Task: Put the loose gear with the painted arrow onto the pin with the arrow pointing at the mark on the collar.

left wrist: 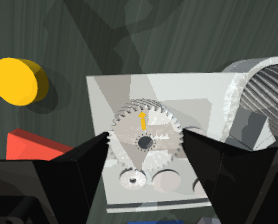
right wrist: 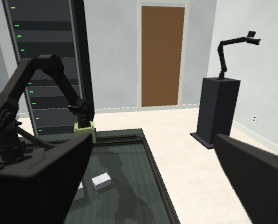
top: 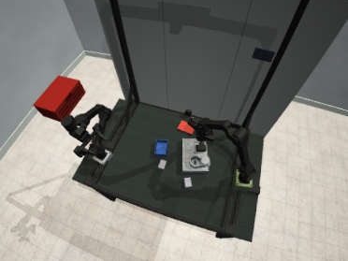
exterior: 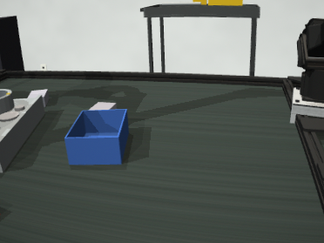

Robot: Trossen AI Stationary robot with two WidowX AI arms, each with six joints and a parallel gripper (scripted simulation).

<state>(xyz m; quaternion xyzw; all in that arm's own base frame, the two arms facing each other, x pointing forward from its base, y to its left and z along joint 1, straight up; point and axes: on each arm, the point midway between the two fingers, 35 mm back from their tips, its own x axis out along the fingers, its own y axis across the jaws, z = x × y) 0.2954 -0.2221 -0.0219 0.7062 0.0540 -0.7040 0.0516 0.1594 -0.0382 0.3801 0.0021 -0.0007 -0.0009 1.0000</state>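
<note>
The yellow mark lies 14 cm ahead of my left hand, 4 cm to the right of it and 2 cm below it. Also, from my left hand: red block (14 cm behind, 11 cm to the right, 8 cm below); yellow disc (14 cm behind, 7 cm below, 3 cm to the left); fixed gear (12 cm ahead, 5 cm to the left, 4 cm below).
</note>
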